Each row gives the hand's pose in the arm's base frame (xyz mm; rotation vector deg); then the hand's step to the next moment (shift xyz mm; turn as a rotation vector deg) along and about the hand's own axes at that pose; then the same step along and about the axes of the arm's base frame.
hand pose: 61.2 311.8 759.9 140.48 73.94 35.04
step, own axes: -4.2 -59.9 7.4 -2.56 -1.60 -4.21
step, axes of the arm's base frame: -40.6 28.9 -34.3 -4.52 -0.97 2.33
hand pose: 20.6 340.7 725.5 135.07 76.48 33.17
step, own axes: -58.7 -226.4 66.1 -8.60 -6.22 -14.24
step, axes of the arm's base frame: -155.3 50.9 -179.9 -15.85 -2.83 7.49
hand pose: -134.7 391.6 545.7 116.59 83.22 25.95
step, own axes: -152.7 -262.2 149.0 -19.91 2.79 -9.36
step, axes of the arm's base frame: -158.5 -122.8 -272.2 -10.30 -16.78 10.21
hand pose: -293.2 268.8 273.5 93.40 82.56 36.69
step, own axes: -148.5 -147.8 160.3 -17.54 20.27 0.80
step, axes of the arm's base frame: 22.0 -187.7 -184.1 7.85 -16.73 19.43
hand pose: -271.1 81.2 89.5 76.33 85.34 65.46
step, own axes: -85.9 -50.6 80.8 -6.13 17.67 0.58
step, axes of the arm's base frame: 74.1 -78.5 -69.4 5.73 -5.49 16.94
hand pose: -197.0 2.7 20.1 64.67 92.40 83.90
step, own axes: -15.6 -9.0 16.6 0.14 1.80 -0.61
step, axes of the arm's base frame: 19.8 -7.5 -12.3 -0.32 -0.13 1.87
